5 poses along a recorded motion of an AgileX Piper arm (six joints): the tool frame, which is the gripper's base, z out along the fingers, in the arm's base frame.
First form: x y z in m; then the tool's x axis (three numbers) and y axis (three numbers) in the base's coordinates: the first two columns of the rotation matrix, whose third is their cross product.
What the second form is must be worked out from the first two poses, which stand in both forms.
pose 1, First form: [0.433, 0.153, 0.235, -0.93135, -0.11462, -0.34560, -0.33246, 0.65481, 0.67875]
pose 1, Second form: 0.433, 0.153, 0.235; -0.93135, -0.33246, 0.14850; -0.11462, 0.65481, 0.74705; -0.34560, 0.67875, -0.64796
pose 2, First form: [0.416, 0.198, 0.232, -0.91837, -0.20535, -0.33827, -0.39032, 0.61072, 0.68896]
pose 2, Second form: 0.416, 0.198, 0.232; -0.91837, -0.39032, 0.06511; -0.20535, 0.61072, 0.76475; -0.33827, 0.68896, -0.64102
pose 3, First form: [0.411, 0.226, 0.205, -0.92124, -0.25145, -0.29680, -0.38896, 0.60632, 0.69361]
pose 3, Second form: 0.411, 0.226, 0.205; -0.92124, -0.38896, 0.00555; -0.25145, 0.60632, 0.75442; -0.29680, 0.69361, -0.65637
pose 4, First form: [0.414, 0.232, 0.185, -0.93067, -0.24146, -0.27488, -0.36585, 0.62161, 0.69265]
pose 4, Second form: 0.414, 0.232, 0.185; -0.93067, -0.36585, 0.00362; -0.24146, 0.62161, 0.74519; -0.27488, 0.69265, -0.66685
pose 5, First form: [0.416, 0.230, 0.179, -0.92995, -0.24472, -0.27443, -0.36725, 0.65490, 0.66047]
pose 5, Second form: 0.416, 0.230, 0.179; -0.92995, -0.36725, 0.01809; -0.24472, 0.65490, 0.71499; -0.27443, 0.66047, -0.69890
